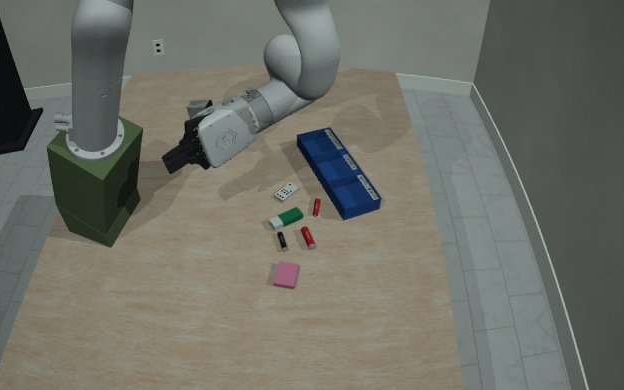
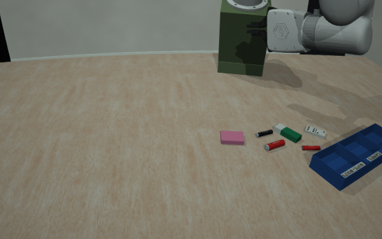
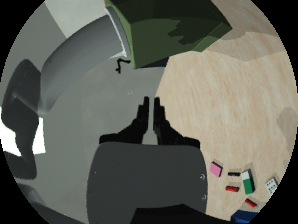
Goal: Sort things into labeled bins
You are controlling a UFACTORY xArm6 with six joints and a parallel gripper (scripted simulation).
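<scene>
My hand is 32 cm short of the blue bin, 18 cm above it and 13 cm to the right of it. The rest, counted from my hand: pink eraser (19 cm below, 18 cm ahead, 12 cm to the right); green-and-white eraser (19 cm below, 19 cm ahead, 1 cm to the left); black battery (19 cm below, 18 cm ahead, 4 cm to the right).
</scene>
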